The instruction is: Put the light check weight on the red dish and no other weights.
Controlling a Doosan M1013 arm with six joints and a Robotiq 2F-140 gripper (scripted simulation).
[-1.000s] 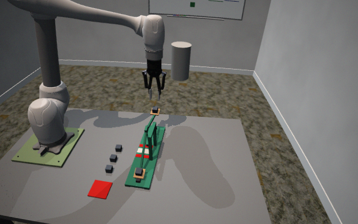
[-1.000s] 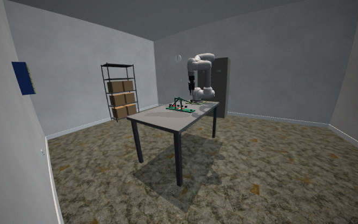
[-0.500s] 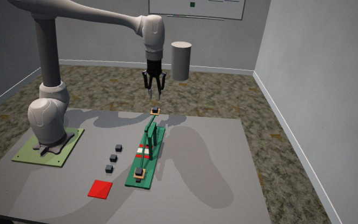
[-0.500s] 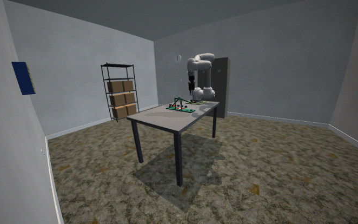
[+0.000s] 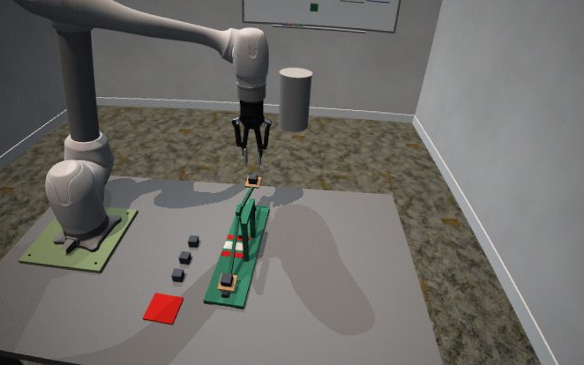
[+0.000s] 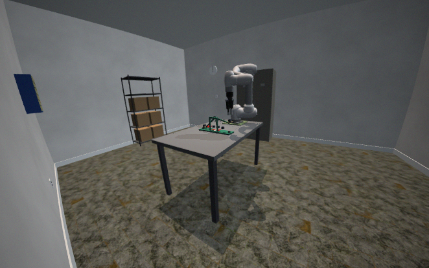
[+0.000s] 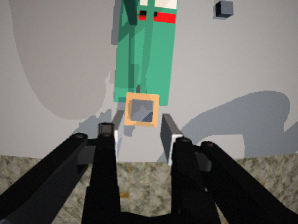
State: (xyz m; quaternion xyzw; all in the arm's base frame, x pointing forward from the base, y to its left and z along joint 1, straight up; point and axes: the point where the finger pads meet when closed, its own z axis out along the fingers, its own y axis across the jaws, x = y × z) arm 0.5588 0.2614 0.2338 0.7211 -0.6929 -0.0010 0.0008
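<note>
Now: the dark weight 9 cm below my hand. The rest, counted from my hand: green rocker balance: 20 cm to the right, 15 cm below, 1 cm ahead; red dish: 49 cm to the right, 25 cm below, 15 cm behind.
</note>
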